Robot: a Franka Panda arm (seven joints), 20 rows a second.
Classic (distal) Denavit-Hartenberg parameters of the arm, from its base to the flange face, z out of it. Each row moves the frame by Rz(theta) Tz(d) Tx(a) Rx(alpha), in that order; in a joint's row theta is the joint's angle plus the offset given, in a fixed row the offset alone. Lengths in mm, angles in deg.
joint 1: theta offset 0; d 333; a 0; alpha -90
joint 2: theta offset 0; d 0; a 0; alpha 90
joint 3: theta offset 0; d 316; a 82.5; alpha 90
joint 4: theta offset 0; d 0; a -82.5; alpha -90
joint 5: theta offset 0; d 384; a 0; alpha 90
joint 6: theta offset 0; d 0; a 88; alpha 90
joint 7: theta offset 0; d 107; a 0; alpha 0
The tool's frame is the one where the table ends.
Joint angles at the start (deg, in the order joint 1, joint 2, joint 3, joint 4, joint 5, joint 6, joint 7):
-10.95 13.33 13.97 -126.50 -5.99 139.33 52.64
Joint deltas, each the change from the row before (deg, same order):
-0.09 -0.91 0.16 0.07 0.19 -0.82 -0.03
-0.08 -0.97 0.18 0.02 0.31 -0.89 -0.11
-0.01 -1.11 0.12 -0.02 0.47 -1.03 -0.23
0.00 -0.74 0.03 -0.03 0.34 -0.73 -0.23
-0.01 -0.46 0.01 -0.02 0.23 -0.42 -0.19
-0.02 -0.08 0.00 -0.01 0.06 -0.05 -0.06
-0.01 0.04 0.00 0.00 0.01 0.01 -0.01
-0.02 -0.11 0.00 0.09 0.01 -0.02 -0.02
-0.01 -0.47 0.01 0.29 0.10 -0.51 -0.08
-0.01 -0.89 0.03 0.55 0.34 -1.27 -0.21
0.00 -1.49 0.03 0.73 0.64 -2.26 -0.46
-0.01 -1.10 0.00 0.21 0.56 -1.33 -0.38
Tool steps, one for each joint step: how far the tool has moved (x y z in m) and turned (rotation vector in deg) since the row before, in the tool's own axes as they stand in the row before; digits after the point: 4 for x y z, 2 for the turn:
-0.0004 0.0001 -0.0078 0.02 0.18 0.06
-0.0009 0.0002 -0.0079 0.01 0.09 0.04
-0.0014 0.0006 -0.0087 0.01 0.01 0.02
-0.0008 0.0008 -0.0055 -0.03 -0.05 -0.01
-0.0004 0.0006 -0.0035 0.01 -0.02 -0.02
0.0001 0.0002 -0.0006 0.02 0.00 0.00
0.0001 0.0001 0.0004 -0.01 -0.03 0.01
0.0005 -0.0002 -0.0016 0.12 0.13 0.01
0.0007 -0.0005 -0.0057 0.13 0.21 0.01
0.0007 -0.0005 -0.0103 0.08 0.11 0.05
-0.0001 0.0003 -0.0158 -0.07 -0.08 0.00
-0.0010 0.0013 -0.0097 0.02 -0.12 0.02

